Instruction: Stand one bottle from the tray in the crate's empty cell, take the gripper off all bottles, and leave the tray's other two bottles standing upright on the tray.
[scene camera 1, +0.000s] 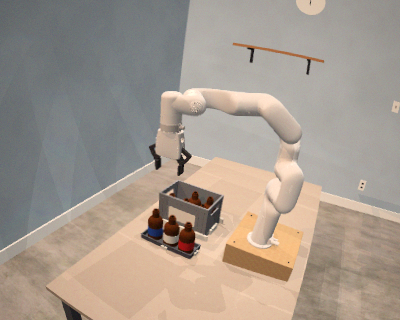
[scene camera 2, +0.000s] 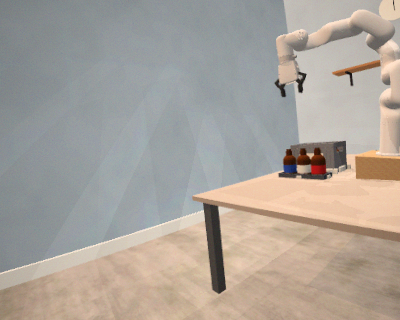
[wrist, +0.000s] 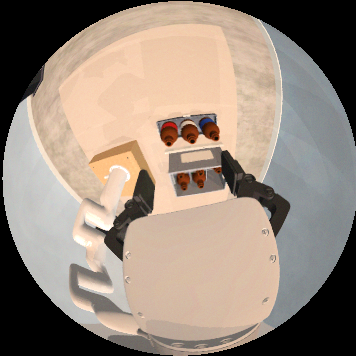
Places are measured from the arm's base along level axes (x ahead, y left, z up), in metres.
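Pixels of known places: gripper, between the fingertips: (scene camera 1: 168, 171) (scene camera 2: 292, 94) (wrist: 184, 168); arm's base, origin of its link: (scene camera 1: 259, 240) (scene camera 2: 390, 155) (wrist: 119, 172).
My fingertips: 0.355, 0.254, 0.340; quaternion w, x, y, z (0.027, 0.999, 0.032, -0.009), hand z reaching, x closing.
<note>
For each thing: its top centre in the pictures, then the offset to it from my fingertips, as dx, dy, dz. "pt": a spot on its surface instead. Level surfaces: height alone.
- grey crate, centre of its top: (wrist: 200, 182) (scene camera 1: 192, 193) (scene camera 2: 317, 143) +0.053, -0.346, -0.266
- dark tray, a spot on its surface: (scene camera 1: 145, 235) pt +0.150, -0.076, -0.415
- blue-label bottle, centre of its top: (wrist: 215, 137) (scene camera 1: 156, 209) (scene camera 2: 288, 149) +0.126, -0.127, -0.281
- white-label bottle, centre of its top: (wrist: 192, 140) (scene camera 1: 172, 216) (scene camera 2: 302, 148) +0.036, -0.126, -0.281
- red-label bottle, centre of its top: (wrist: 168, 143) (scene camera 1: 188, 223) (scene camera 2: 317, 147) -0.050, -0.120, -0.281
- table, height of its surface: dz -0.441
My gripper (scene camera 1: 169, 168) (scene camera 2: 292, 92) (wrist: 184, 168) is open and empty, high above the table and the crate. The grey crate (scene camera 1: 201, 220) (scene camera 2: 327, 152) (wrist: 175, 162) stands behind the tray; several brown bottles show inside. In the wrist view its cell at the lower right, on the blue-label side and away from the tray, looks empty. On the dark tray (scene camera 1: 145, 235) (scene camera 2: 287, 175) (wrist: 160, 123) three brown bottles stand upright in a row: blue-label bottle (scene camera 1: 155, 226) (scene camera 2: 289, 162) (wrist: 209, 127), white-label bottle (scene camera 1: 171, 232) (scene camera 2: 303, 162) (wrist: 189, 131) and red-label bottle (scene camera 1: 187, 239) (scene camera 2: 318, 162) (wrist: 169, 134).
The arm's wooden base block (scene camera 1: 257, 262) (scene camera 2: 377, 167) (wrist: 135, 155) stands on the table (scene camera 1: 125, 280) (scene camera 2: 260, 200) (wrist: 175, 60) beside the crate, on the red-label side. A wall shelf (scene camera 1: 280, 51) (scene camera 2: 357, 68) hangs behind the arm.
</note>
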